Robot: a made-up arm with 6 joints. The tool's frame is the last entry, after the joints. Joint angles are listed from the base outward.
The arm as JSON. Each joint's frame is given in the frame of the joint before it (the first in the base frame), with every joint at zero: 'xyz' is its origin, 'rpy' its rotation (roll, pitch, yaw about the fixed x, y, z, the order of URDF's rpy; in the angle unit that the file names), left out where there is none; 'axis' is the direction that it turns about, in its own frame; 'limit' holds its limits. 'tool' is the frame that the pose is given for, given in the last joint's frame.
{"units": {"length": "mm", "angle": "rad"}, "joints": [
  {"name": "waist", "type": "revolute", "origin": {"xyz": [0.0, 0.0, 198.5], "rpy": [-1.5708, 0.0, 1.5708]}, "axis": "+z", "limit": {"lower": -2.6, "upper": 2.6}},
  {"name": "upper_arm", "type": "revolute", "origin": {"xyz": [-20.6, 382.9, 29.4], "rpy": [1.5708, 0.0, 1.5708]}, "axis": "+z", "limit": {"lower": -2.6, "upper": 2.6}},
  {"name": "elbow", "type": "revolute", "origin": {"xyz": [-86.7, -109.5, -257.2], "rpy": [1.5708, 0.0, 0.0]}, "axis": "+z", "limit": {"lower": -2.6, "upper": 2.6}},
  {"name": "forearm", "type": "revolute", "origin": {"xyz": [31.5, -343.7, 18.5], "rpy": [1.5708, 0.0, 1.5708]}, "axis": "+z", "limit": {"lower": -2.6, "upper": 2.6}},
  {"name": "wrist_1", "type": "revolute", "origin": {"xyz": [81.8, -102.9, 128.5]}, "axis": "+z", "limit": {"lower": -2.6, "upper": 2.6}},
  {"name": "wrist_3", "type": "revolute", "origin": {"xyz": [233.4, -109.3, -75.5], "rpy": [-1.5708, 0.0, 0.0]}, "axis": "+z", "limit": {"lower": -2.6, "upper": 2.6}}
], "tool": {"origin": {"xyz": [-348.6, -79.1, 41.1], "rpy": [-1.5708, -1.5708, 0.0]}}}
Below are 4 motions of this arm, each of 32 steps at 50 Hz.
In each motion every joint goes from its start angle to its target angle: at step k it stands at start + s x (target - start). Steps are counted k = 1, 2, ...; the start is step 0. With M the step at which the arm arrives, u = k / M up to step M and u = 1 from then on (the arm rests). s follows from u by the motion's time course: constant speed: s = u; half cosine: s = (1 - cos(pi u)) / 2; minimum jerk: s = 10 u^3 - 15 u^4 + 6 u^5.
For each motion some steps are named. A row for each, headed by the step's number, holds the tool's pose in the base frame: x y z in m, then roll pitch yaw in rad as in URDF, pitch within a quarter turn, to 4 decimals.
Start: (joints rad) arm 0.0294 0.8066 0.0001 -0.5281 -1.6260 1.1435
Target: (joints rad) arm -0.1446 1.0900 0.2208 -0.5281 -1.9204 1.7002
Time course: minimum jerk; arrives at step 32
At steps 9, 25, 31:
9: -0.3806 -0.7571 -0.3379 1.9555 -0.4667 1.9965
25: -0.5144 -0.7411 -0.3525 2.3963 -0.9346 1.9984
31: -0.5228 -0.7413 -0.3540 2.4353 -0.9768 1.9978

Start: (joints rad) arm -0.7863 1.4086 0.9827 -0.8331 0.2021 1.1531
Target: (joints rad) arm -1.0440 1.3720 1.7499 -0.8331 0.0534 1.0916
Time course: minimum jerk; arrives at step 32
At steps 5, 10, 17, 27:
5: -0.4268 0.1687 -0.0472 -2.9637 0.2764 0.8632
10: -0.4042 0.2096 -0.0032 -2.8759 0.2692 0.7942
17: -0.3254 0.2873 0.1122 -2.6509 0.2948 0.6302
27: -0.2087 0.3277 0.2319 -2.4068 0.3912 0.4842

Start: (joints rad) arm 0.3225 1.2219 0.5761 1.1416 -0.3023 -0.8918
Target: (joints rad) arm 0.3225 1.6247 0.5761 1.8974 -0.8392 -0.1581
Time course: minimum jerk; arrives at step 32
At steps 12, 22, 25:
12: 0.0156 -0.6247 -0.0670 -1.8428 0.4786 -1.8774
22: -0.1360 -0.5923 -0.1012 -1.6645 0.2829 -2.0633
25: -0.1663 -0.5823 -0.1050 -1.6242 0.2401 -2.0907

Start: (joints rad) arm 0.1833 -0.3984 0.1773 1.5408 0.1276 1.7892
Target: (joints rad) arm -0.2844 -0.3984 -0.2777 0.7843 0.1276 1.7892
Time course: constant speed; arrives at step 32
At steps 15, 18, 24, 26, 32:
15: 0.5748 -0.3287 -0.2881 2.1762 -0.0960 -1.3471
18: 0.5545 -0.2966 -0.3085 2.1693 -0.1179 -1.2975
24: 0.5103 -0.2334 -0.3502 2.1498 -0.1595 -1.1967
26: 0.4946 -0.2127 -0.3642 2.1417 -0.1724 -1.1625
32: 0.4443 -0.1517 -0.4062 2.1128 -0.2079 -1.0578

